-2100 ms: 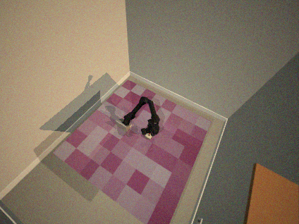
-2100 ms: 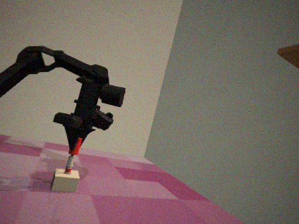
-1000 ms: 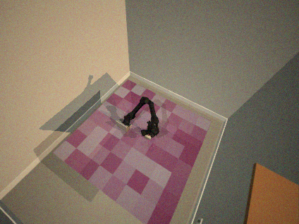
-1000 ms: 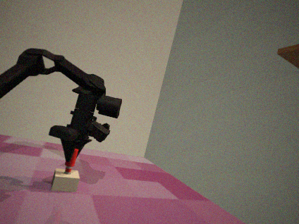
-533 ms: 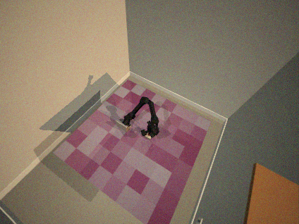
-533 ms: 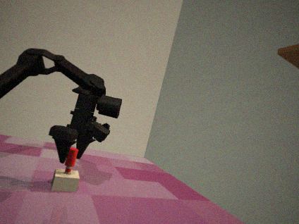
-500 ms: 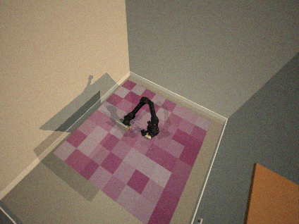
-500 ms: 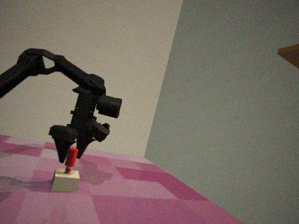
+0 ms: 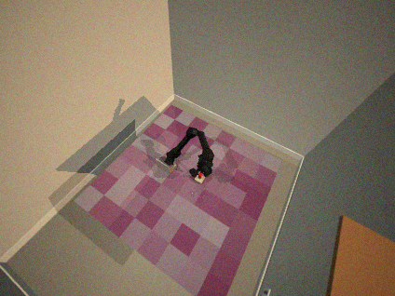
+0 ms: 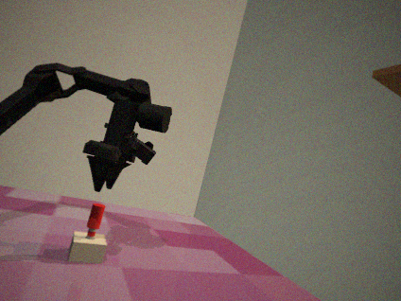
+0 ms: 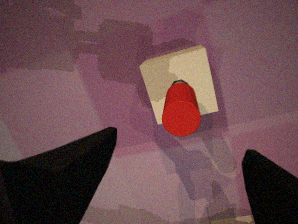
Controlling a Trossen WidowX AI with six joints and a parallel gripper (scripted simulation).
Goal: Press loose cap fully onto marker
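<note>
Now: the red cap 6 cm below my gripper tip. Also, from my gripper tip: holder block: 13 cm below.
</note>
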